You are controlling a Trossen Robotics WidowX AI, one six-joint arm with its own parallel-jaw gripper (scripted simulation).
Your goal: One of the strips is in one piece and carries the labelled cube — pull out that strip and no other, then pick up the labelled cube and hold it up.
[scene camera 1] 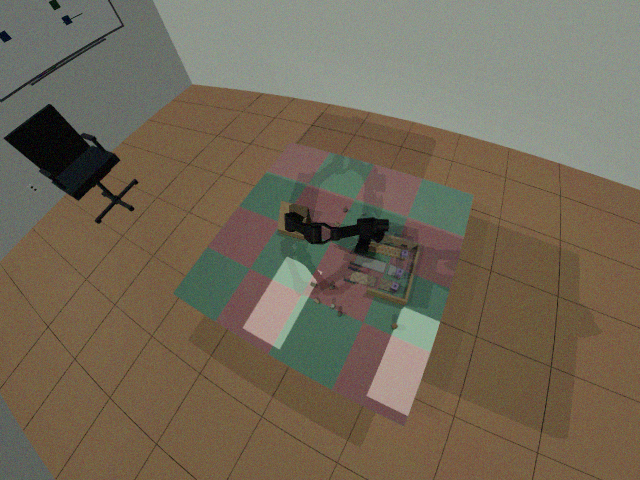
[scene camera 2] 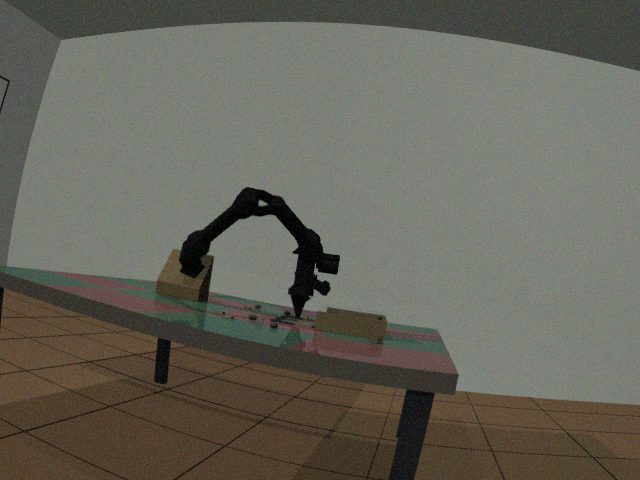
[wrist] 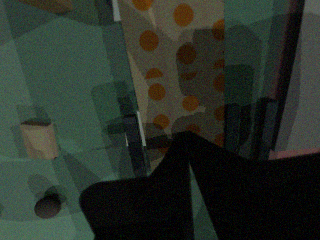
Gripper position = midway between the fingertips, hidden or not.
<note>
In view: the gripper (scene camera 2: 297,317).
The gripper is seen too in the wrist view (wrist: 184,137).
</note>
